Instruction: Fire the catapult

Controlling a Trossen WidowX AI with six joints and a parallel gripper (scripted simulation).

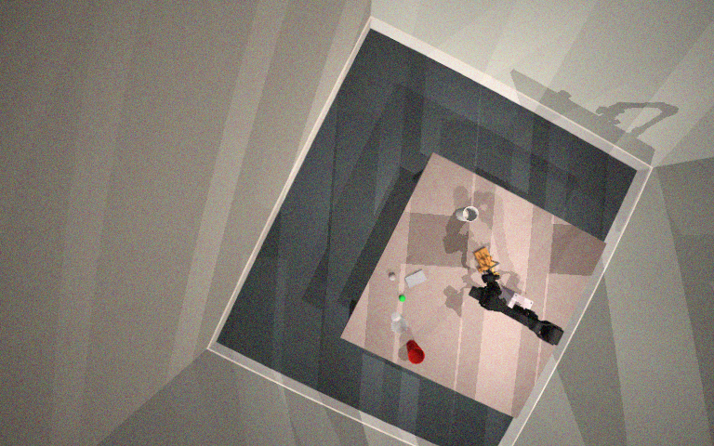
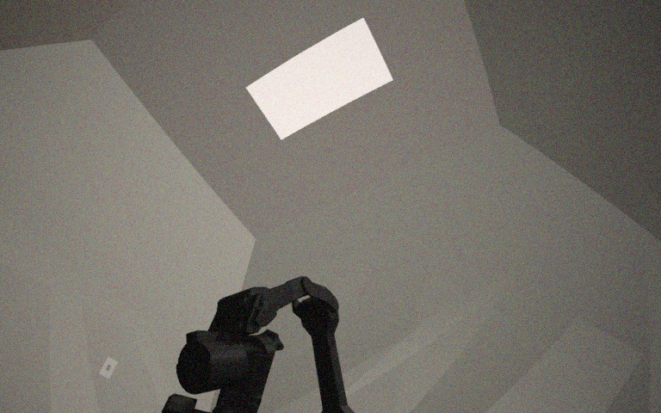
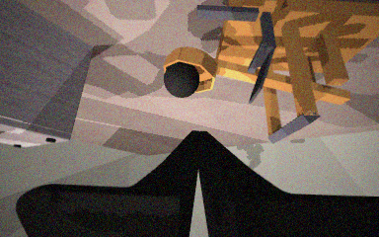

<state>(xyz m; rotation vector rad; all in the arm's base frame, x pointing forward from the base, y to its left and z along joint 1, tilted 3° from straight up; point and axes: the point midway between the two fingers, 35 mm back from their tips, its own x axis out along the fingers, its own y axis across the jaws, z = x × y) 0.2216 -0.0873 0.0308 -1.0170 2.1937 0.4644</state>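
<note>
My gripper tip is now 40 mm past the dark ball, 30 mm to the left of it and 70 mm above it. From my gripper tip the other things lie so: orange wooden catapult (20 mm ahead, 60 mm to the right, 70 mm below); catapult frame (30 mm ahead, 90 mm to the right, 40 mm below); white mug (290 mm ahead, 300 mm to the right, 100 mm below).
</note>
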